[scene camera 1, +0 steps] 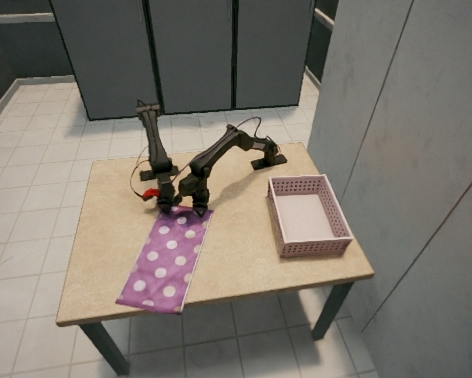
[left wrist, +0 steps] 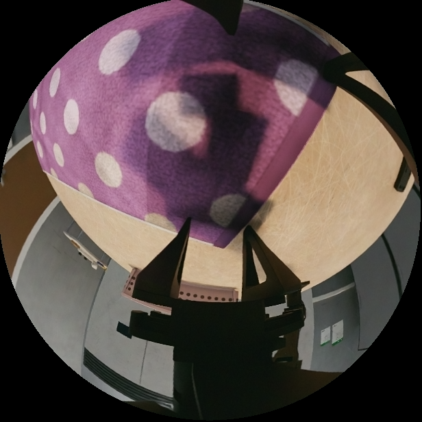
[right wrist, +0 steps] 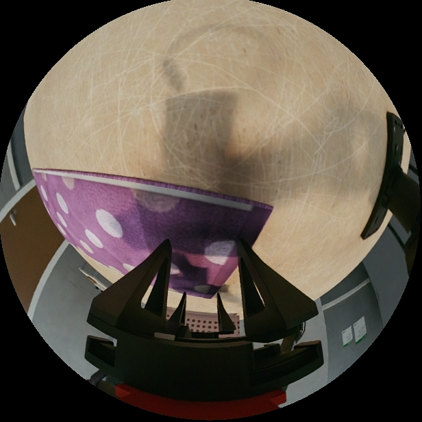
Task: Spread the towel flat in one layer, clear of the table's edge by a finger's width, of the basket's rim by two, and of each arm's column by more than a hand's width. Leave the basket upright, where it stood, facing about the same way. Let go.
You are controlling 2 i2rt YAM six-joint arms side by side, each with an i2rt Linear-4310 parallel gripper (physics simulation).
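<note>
The purple towel with white dots [scene camera 1: 166, 255] [left wrist: 125, 150] [right wrist: 130, 230] lies as a long strip on the table, its near end reaching the table's front edge. Layered edges show along its side in the right wrist view. My left gripper [scene camera 1: 201, 212] [left wrist: 218, 225] is open, with its fingertips just above the towel's back right corner. My right gripper [scene camera 1: 166, 210] [right wrist: 203, 244] is open, above the back left corner. Nothing shows between either pair of fingers. The pink basket [scene camera 1: 310, 246] [left wrist: 207, 294] [right wrist: 200, 325] stands upright at the right of the table in the scene view.
The wooden table [scene camera 1: 240, 270] carries both arms at its back. The left arm's base [scene camera 1: 269, 161] is behind the basket, the right arm's base [scene camera 1: 147, 175] behind the towel. The two grippers are close side by side. A grey wall [scene camera 1: 400, 150] rises beyond the table's right side.
</note>
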